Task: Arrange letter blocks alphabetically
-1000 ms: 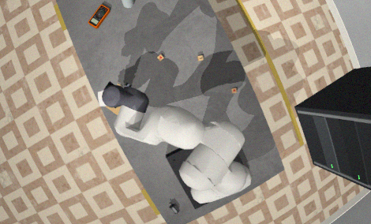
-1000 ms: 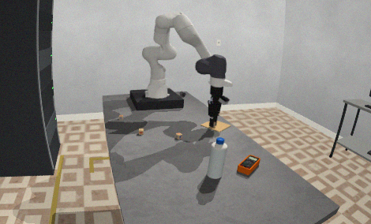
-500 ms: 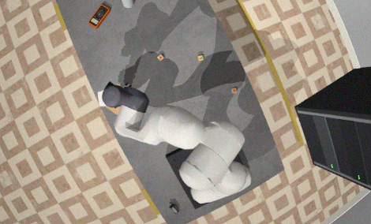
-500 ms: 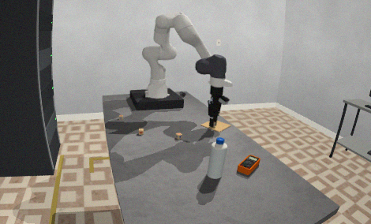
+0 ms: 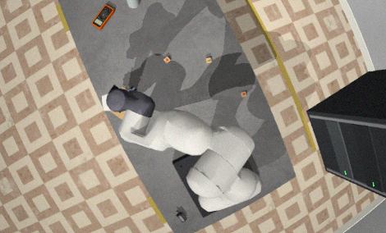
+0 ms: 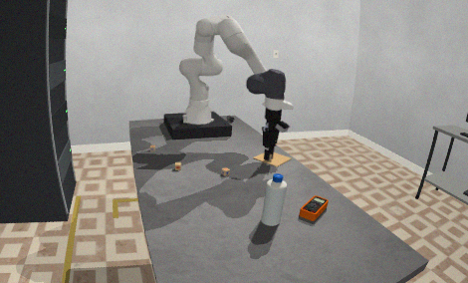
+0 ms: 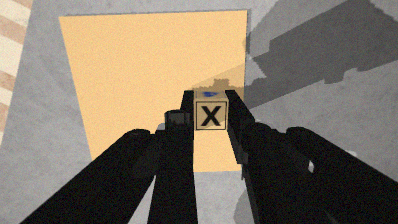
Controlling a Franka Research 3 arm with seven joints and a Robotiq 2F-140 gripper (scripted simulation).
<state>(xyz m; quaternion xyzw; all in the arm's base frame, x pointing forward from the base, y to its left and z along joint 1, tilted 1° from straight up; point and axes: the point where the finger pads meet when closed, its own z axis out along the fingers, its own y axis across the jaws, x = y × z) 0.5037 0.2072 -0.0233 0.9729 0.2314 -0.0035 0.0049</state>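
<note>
Now: the tan mat 20 mm behind my hand, 40 mm to the left of it and 40 mm below it. From my hand the other things lie so: white bottle: 470 mm ahead, 230 mm to the right, 40 mm above; then red k block: 240 mm behind, 520 mm to the right, 30 mm below.
</note>
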